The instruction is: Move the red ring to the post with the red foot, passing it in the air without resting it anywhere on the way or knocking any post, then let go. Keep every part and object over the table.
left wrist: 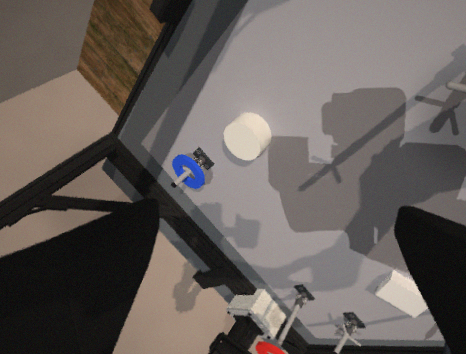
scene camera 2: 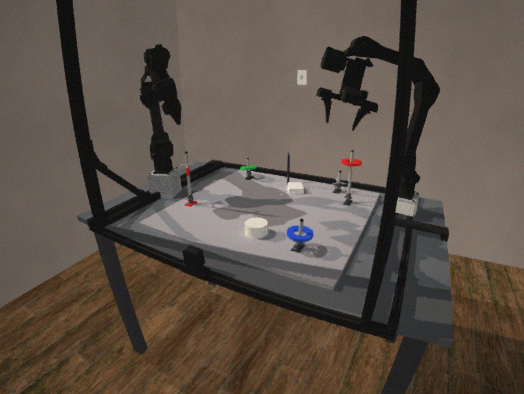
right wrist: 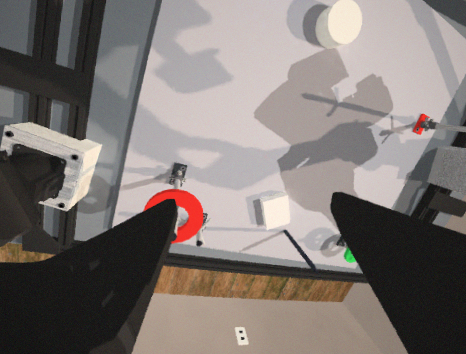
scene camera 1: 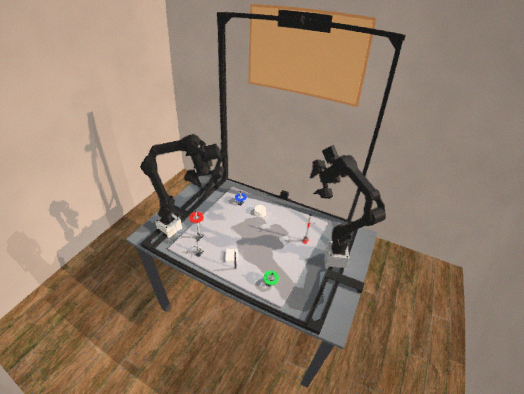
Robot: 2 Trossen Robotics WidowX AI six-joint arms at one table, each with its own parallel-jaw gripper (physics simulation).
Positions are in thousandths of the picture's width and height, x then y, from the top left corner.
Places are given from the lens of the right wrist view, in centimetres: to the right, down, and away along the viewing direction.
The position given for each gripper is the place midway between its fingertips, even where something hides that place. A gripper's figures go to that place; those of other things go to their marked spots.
right gripper (right wrist: 544,575): 1, 1, 10
red ring (right wrist: 396,564): -6, 3, 24
white block (right wrist: 591,592): 9, 7, 43
The marked spots on the red ring and the white block are 25 cm apart.
